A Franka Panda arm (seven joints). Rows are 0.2 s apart.
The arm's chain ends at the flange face. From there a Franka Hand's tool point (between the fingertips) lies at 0.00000 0.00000 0.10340 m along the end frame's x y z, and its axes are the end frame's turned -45 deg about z.
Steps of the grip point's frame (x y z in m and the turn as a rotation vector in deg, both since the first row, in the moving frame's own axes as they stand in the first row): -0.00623, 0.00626, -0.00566, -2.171, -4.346, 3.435; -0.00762, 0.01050, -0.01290, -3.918, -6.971, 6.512; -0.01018, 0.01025, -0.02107, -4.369, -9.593, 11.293; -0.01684, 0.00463, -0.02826, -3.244, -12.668, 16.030; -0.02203, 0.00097, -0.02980, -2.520, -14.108, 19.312
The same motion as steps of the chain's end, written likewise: 0.00304, 0.00061, -0.00529, -4.608, -1.538, 3.435; 0.00670, -0.00079, -0.01190, -7.700, -2.159, 6.512; 0.00838, -0.00250, -0.01933, -9.873, -3.694, 11.293; 0.00594, -0.00302, -0.02560, -11.251, -6.664, 16.030; 0.00299, -0.00188, -0.02661, -11.758, -8.194, 19.312
